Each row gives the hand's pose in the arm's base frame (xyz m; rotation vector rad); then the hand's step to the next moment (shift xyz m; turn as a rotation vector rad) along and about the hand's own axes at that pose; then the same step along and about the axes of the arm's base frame.
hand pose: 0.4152 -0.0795 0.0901 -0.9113 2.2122 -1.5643
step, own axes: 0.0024 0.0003 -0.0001 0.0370 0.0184 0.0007
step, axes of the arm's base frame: -0.0020 -0.0014 0.0001 -0.0339 -0.0201 -0.0125
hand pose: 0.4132 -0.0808 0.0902 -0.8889 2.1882 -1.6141
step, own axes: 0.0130 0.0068 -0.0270 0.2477 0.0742 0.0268
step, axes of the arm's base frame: -0.0271 0.0137 0.0045 -0.1992 -0.1607 -0.0456
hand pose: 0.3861 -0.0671 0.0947 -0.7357 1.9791 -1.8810
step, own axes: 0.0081 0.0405 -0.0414 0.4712 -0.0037 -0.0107
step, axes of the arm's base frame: -0.0356 0.0299 -0.0354 -0.3913 -0.2553 0.0619
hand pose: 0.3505 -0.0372 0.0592 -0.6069 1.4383 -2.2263
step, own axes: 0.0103 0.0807 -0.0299 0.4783 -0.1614 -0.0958
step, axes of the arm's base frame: -0.0165 -0.0142 -0.0839 -0.4627 -0.1371 0.1764
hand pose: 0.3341 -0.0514 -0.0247 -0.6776 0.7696 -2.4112
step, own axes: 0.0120 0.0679 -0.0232 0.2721 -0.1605 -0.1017
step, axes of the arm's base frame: -0.0011 -0.0464 -0.0560 -0.3128 -0.0118 0.1102
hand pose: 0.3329 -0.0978 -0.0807 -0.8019 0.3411 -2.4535
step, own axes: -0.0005 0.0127 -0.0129 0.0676 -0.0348 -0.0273
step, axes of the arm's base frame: -0.0023 -0.0093 -0.0154 -0.0769 -0.0070 0.0238
